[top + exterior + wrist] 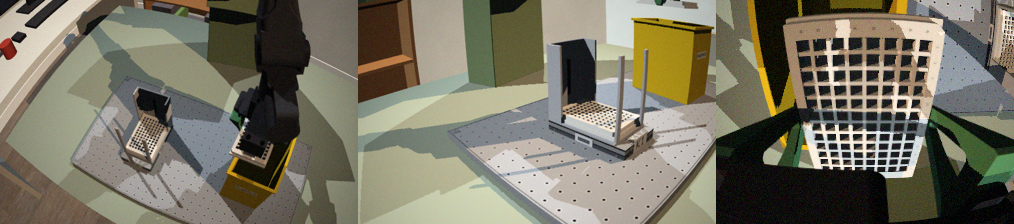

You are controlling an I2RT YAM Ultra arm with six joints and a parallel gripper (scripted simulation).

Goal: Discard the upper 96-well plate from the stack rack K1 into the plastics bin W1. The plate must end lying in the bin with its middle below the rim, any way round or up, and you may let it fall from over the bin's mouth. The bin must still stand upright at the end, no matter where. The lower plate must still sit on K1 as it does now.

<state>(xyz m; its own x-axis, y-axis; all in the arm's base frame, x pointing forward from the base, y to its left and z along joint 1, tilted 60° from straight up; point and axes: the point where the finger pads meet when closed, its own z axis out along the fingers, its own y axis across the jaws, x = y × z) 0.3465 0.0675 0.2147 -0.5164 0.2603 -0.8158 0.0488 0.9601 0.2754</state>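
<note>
Right now the yellow bin W1 is 1 cm ahead of my hand, 4 cm to the left of it and 14 cm below it.
</note>
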